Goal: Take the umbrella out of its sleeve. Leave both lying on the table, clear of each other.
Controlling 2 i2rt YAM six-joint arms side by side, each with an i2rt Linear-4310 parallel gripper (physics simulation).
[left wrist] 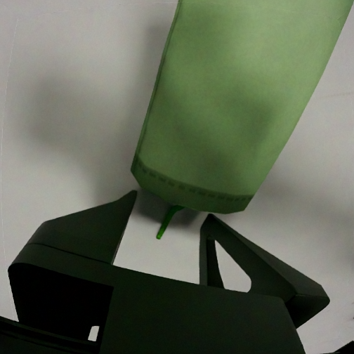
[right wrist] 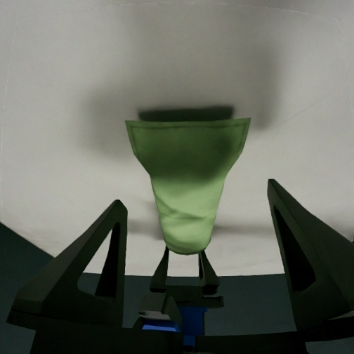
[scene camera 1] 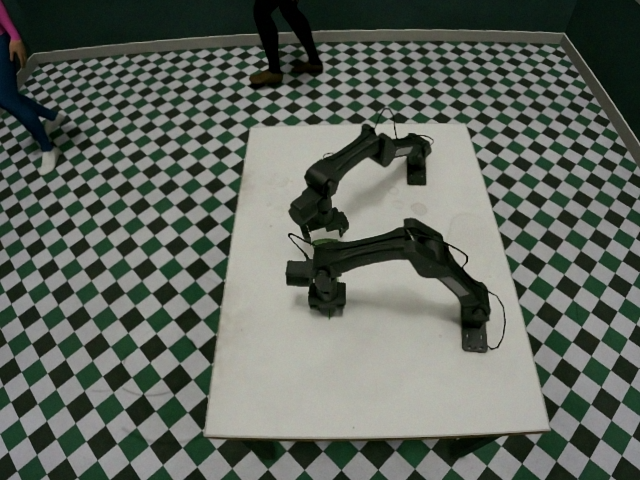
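Observation:
The light green sleeve is mostly hidden by the arms in scene camera 1. A thin green cord sticks out of its stitched end. The umbrella's body does not show. My left gripper is partly open at the stitched end, with the cord in the gap between its fingers and neither finger seen gripping it. My right gripper is wide open over the wider, flared end, one finger on each side of the sleeve in its wrist view.
The white table carries both arm bases, the left arm's and the right arm's, on the right of the picture. The left forearm passes low beside the right gripper. Two people stand beyond the table on the checkered floor.

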